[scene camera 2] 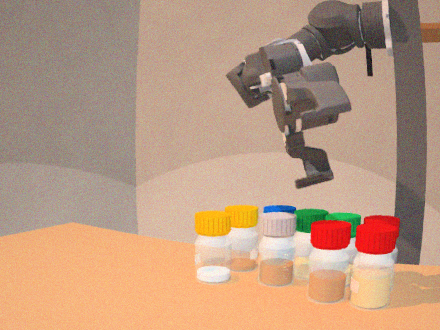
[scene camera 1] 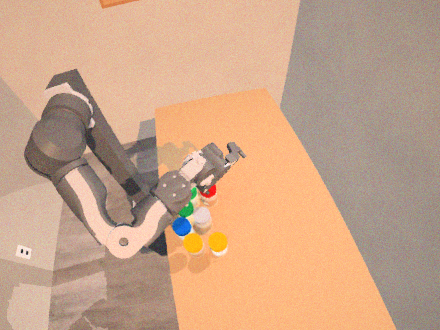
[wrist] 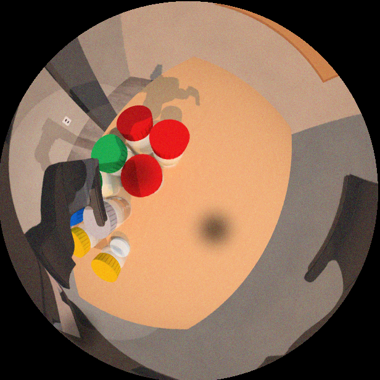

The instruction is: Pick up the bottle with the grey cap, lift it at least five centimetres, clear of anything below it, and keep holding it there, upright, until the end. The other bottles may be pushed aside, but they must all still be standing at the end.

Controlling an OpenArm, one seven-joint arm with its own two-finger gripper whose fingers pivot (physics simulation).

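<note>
The grey-capped bottle stands upright on the table among the other bottles, with brown contents in its lower part. In the wrist view one finger crosses in front of its cap. My gripper is open and empty, with its fingers spread wide. It hangs well above the table and the bottle tops, nearer the red-capped end of the group in scene camera 1. In scene camera 2 one finger shows clearly above the caps; the other is hard to make out.
Upright around it stand a blue-capped bottle, two yellow-capped bottles, two green-capped bottles and three red-capped bottles. The table extends around them.
</note>
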